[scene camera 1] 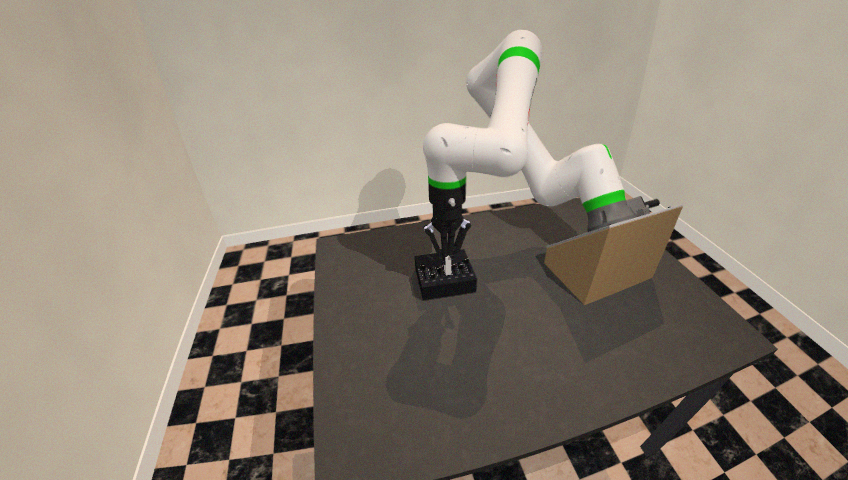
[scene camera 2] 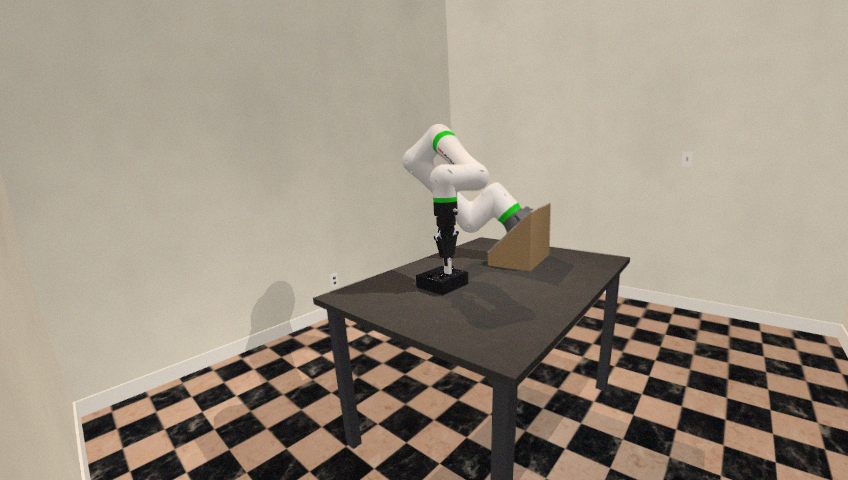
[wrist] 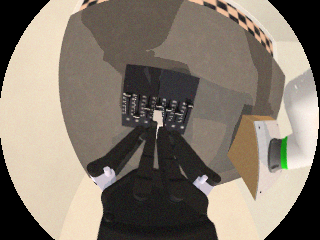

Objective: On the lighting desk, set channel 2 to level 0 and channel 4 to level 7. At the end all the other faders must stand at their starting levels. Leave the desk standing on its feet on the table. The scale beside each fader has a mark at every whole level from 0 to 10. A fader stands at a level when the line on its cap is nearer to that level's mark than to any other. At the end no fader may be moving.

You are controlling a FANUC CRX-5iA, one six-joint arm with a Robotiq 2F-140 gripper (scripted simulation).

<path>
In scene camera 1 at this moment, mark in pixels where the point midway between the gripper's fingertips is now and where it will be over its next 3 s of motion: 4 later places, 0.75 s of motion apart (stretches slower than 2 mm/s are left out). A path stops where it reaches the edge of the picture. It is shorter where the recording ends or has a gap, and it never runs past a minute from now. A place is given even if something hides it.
My gripper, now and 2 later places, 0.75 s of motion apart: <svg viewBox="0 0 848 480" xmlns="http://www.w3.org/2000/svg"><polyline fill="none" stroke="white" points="447,271 447,261 447,245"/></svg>
</path>
